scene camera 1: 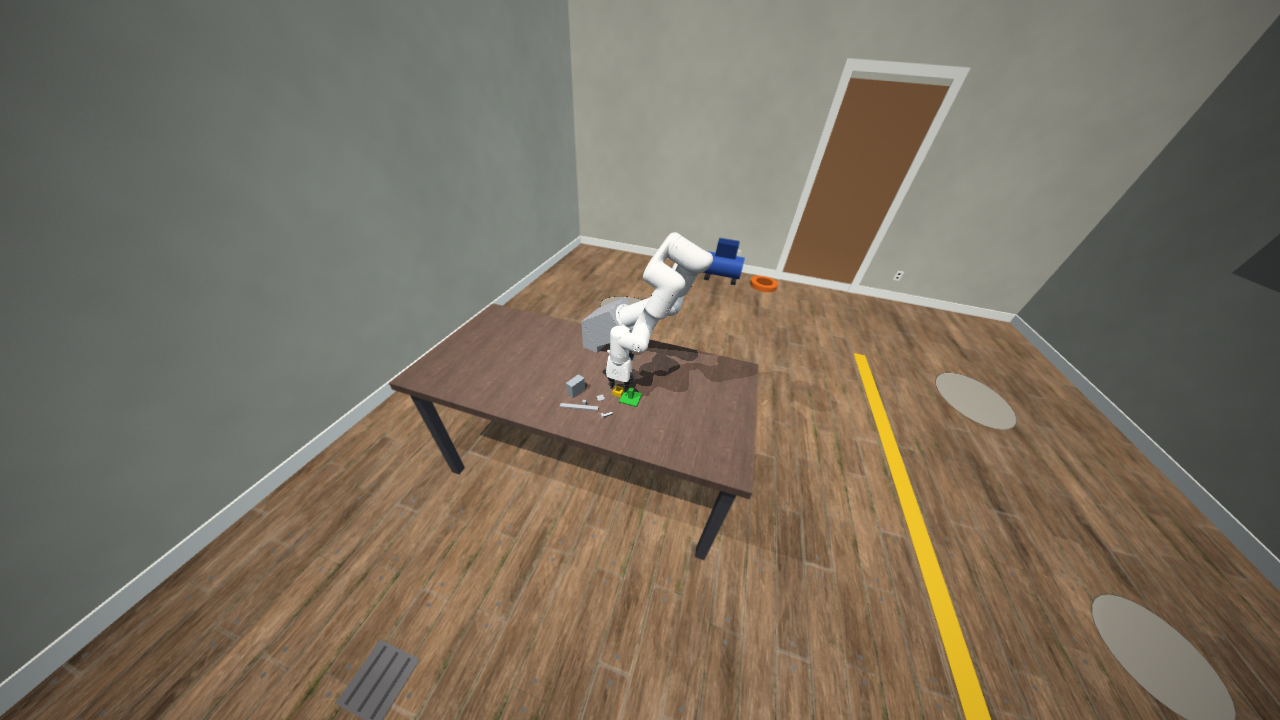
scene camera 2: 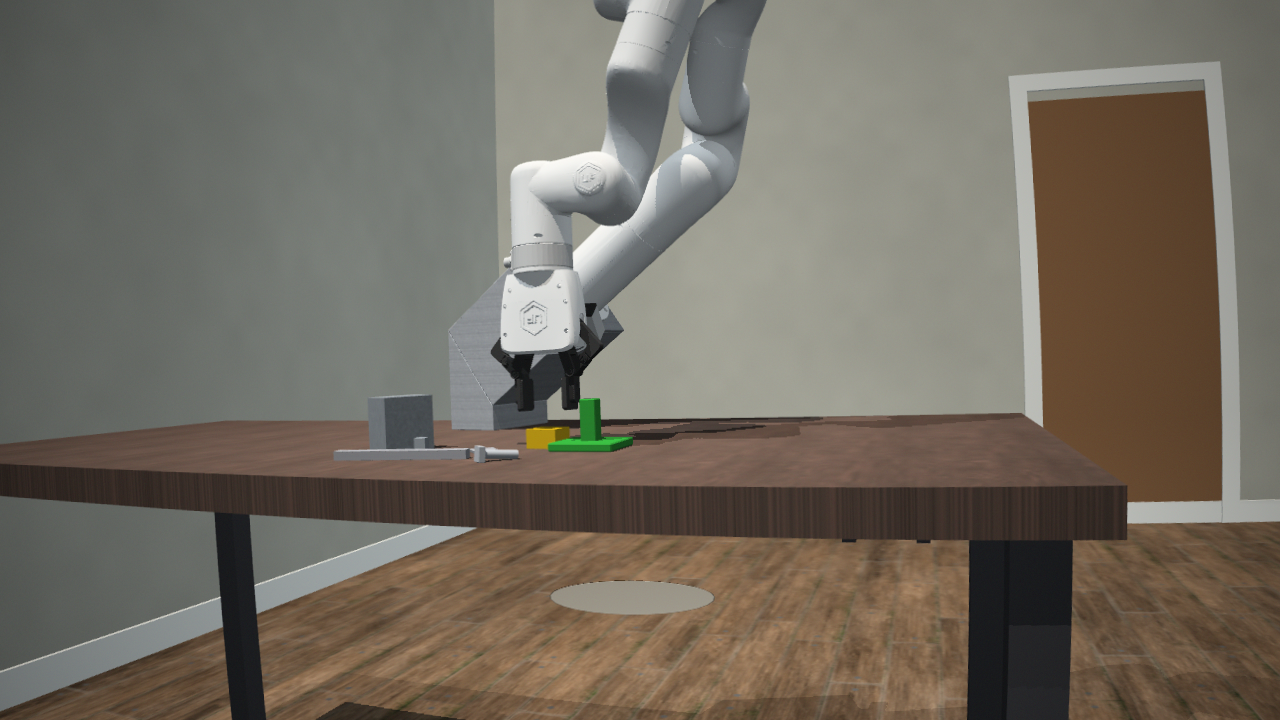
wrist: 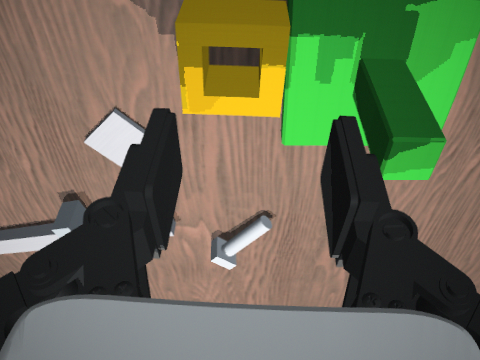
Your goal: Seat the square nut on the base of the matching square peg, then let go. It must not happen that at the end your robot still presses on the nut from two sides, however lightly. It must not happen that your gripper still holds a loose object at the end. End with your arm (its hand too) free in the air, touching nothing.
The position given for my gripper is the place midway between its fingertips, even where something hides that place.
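Note:
My gripper point(scene camera 2: 548, 410) is visible, also in the wrist view point(wrist: 252, 143). A flat grey bar point(scene camera 2: 448, 453) and a grey bolt point(wrist: 223, 253) are present. Also present is a grey block point(scene camera 2: 394, 422); in the wrist view the block is out of frame.

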